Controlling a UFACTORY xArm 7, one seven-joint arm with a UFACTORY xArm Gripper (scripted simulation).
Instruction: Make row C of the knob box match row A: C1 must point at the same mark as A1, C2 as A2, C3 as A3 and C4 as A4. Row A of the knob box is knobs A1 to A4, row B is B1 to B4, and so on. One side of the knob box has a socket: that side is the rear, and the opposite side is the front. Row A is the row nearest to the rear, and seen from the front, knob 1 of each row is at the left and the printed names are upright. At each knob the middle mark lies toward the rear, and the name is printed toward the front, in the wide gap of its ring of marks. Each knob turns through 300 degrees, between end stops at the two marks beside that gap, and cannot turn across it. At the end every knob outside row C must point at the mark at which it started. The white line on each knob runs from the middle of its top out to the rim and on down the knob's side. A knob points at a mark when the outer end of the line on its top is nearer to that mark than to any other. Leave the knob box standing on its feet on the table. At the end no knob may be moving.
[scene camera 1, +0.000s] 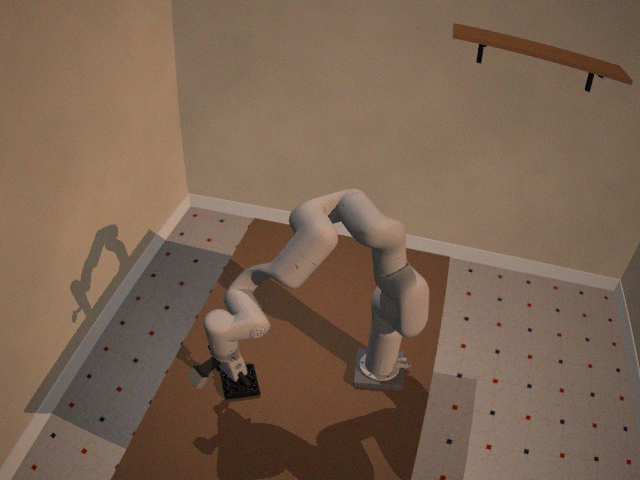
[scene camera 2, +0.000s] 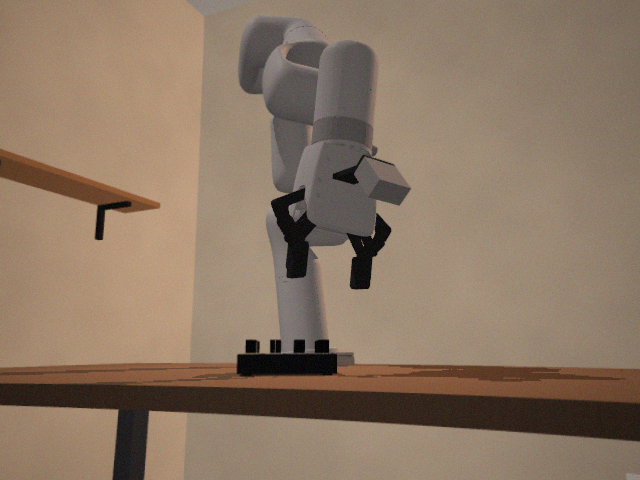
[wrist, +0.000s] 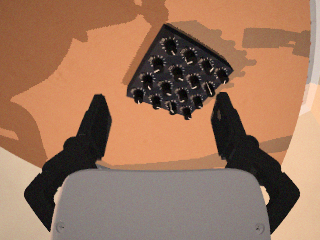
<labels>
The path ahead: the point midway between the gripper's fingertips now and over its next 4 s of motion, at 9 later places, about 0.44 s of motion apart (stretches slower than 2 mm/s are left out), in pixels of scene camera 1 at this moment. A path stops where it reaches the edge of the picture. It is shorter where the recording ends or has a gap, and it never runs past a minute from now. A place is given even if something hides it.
My gripper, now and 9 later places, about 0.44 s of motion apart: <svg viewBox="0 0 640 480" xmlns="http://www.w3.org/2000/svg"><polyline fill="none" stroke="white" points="232,378 233,375 235,373 236,371 237,370 237,369 237,369 242,368 250,367 254,367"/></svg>
</labels>
